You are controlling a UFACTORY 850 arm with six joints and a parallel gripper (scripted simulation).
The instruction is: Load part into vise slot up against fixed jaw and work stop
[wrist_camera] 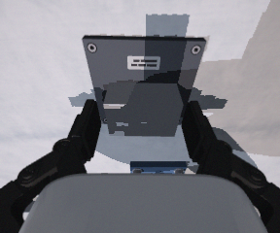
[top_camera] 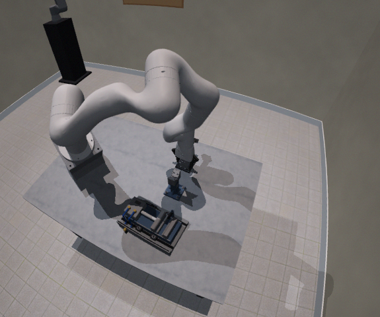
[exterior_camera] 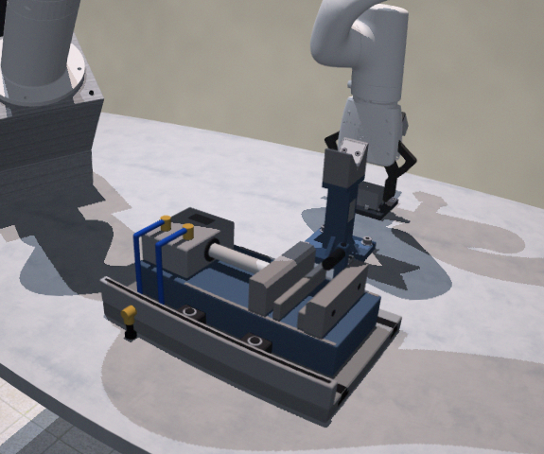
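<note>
Right now my hand is 2 cm above the part. Round my hand: black work stop 6 cm ahead, 36 cm to the right, 5 cm above; dark infeed plate 1 cm to the left, 3 cm below; blue post 1 cm ahead, 18 cm to the right, 2 cm above.
</note>
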